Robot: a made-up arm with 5 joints.
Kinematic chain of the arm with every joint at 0, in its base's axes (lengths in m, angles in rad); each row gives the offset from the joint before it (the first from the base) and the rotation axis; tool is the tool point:
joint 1: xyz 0 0 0.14 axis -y
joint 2: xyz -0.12 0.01 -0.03 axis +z
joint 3: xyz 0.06 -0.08 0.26 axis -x
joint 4: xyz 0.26 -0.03 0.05 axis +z
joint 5: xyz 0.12 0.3 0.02 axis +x
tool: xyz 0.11 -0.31 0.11
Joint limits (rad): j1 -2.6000..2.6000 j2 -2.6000..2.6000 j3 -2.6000..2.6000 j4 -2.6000..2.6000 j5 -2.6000..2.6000
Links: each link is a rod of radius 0.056 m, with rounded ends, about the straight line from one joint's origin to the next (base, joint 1, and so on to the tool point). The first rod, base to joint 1, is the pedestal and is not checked.
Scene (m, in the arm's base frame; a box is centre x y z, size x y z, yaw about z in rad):
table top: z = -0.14
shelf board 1: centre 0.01 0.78 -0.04 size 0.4 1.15 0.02 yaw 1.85
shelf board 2: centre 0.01 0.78 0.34 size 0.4 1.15 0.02 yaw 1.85
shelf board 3: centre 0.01 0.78 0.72 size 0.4 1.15 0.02 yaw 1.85
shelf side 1: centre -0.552 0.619 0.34 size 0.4 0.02 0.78 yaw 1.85
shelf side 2: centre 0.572 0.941 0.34 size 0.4 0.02 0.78 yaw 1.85
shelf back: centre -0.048 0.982 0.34 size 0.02 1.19 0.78 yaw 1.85
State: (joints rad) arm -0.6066 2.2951 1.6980 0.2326 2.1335
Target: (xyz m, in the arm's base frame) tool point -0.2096 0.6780 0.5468
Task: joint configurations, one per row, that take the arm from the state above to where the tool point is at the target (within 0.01 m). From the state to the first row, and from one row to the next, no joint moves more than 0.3 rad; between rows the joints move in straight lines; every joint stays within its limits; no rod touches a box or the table.
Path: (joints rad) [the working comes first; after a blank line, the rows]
Joints at the target: -0.8477 2.6000 1.9536 -0.2432 1.9909
Straight joint move there: touches shelf board 2.

1: -0.7087 2.3592 1.6317 0.5175 2.0612
2: -0.8107 2.4234 1.5655 0.8025 1.9888
3: -0.9128 2.4875 1.4992 1.0874 1.9165
4: -1.2058 2.5250 1.3637 0.8829 1.9219
5: -1.4988 2.5625 1.2281 0.6784 1.9274
6: -1.7918 2.6000 1.0926 0.4738 1.9328
7: -1.5558 2.6000 1.3078 0.2946 1.9474
8: -1.3198 2.6000 1.5231 0.1153 1.9619
9: -1.0838 2.6000 1.7383 -0.0639 1.9764
10: -0.8477 2.6000 1.9536 -0.2432 1.9909

